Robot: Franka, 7 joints.
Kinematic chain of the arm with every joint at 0, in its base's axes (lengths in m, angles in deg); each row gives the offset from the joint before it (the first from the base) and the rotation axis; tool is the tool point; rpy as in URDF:
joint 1: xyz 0 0 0.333 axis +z
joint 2: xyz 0 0 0 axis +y
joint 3: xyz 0 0 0.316 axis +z
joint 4: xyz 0.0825 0 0 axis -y
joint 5: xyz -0.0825 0 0.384 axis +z
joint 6: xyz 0 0 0 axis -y
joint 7: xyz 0.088 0 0 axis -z
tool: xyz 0 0 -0.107 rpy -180 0 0
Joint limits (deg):
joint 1: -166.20..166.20
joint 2: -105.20..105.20
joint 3: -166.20..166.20
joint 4: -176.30..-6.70
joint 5: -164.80..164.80
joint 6: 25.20..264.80
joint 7: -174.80..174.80
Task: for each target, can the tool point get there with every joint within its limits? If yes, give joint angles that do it. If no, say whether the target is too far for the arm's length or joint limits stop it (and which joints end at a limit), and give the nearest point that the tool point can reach.
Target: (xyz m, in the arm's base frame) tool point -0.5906 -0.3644 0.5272
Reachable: yes | joints -97.87 75.40 -105.33 -93.51 -32.69 205.30 -34.22
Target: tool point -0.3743 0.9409 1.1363
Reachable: no: too far | nearest point -0.2484 0.6245 0.8662 | short by 0.435 m
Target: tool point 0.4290 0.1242 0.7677
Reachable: yes | joints -73.11 64.39 128.66 -111.13 61.97 128.70 -40.83
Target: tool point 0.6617 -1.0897 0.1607
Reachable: no: too far | nearest point 0.4413 -0.7267 0.2181 | short by 0.429 m
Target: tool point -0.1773 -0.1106 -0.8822
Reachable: no: too far | nearest point -0.2086 -0.1301 -0.3594 | short by 0.524 m
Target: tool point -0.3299 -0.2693 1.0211
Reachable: yes | joints 90.35 -43.01 39.79 -50.90 82.58 105.22 79.04
